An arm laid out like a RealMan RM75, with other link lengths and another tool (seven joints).
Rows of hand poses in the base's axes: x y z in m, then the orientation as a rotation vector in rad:
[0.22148 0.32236 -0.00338 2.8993 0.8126 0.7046]
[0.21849 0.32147 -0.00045 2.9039 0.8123 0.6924]
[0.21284 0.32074 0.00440 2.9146 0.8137 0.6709]
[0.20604 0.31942 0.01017 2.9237 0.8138 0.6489]
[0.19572 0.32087 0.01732 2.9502 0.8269 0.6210]
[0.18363 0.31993 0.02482 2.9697 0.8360 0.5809]
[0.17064 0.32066 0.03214 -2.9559 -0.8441 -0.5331]
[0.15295 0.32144 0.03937 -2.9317 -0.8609 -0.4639]
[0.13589 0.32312 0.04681 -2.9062 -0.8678 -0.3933]
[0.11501 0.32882 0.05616 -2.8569 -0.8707 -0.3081]
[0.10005 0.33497 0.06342 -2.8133 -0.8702 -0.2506]
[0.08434 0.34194 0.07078 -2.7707 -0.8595 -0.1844]
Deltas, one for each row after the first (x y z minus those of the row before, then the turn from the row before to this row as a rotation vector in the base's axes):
[-0.00299 -0.00089 0.00293 -0.0006 0.0084 -0.0008]
[-0.00565 -0.00073 0.00485 0.0016 0.0161 0.0000]
[-0.00680 -0.00132 0.00577 0.0000 0.0156 -0.0009]
[-0.01032 0.00145 0.00715 0.0151 0.0264 0.0078]
[-0.01209 -0.00094 0.00750 0.0045 0.0301 0.0046]
[-0.01299 0.00073 0.00732 0.0135 0.0337 0.0117]
[-0.01769 0.00078 0.00723 0.0139 0.0475 0.0200]
[-0.01706 0.00168 0.00744 0.0169 0.0499 0.0148]
[-0.02088 0.00570 0.00935 0.0367 0.0649 0.0205]
[-0.01496 0.00615 0.00726 0.0335 0.0468 0.0155]
[-0.01571 0.00697 0.00736 0.0334 0.0545 0.0097]

